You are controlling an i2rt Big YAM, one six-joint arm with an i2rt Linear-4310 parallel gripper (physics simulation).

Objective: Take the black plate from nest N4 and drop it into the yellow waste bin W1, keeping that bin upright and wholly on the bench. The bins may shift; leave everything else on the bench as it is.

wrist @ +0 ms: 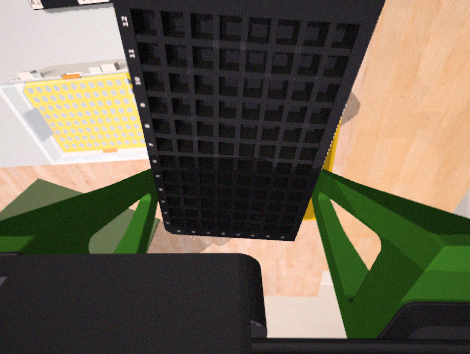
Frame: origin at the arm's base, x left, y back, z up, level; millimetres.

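Seen in the pictures: gripper, fingertip midpoint: [234, 177].
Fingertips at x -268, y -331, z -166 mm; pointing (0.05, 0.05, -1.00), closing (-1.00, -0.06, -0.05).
Pixels of each thing's top centre, then the offset from my fingertips to it. "*": a spot on its surface instead. Level surfaces: height alone.
- black plate, top centre: [235, 161] dy -22, dx +0, dz +16 mm
- waste bin, surface spot: [309, 212] * dy +84, dx -73, dz -59 mm
- white-framed tray with a yellow dotted face, top centre: [85, 124] dy +32, dx +151, dz -105 mm
- light grey surface, surface height: dz -172 mm
- black-and-white object, surface spot: [67, 3] * dy -60, dx +164, dz -160 mm
The black plate [240, 130], a deep grid of square wells with numbers along its left edge, fills the middle of the wrist view. My gripper [234, 177] is shut on it, with one green finger at its left long side and one at its right. A yellow object, likely a waste bin [309, 212], shows as a thin strip behind the plate's right edge. The plate hides the rest of it, and no label shows, so I cannot tell whether it is W1 or how it stands. Nest N4 cannot be made out.
A white-framed tray with a yellow dotted face [85, 115] lies on a light grey surface [70, 45] at the left, partly behind the plate. Part of a black-and-white object [67, 3] shows at the top left. Wooden bench top [415, 100] shows at the right.
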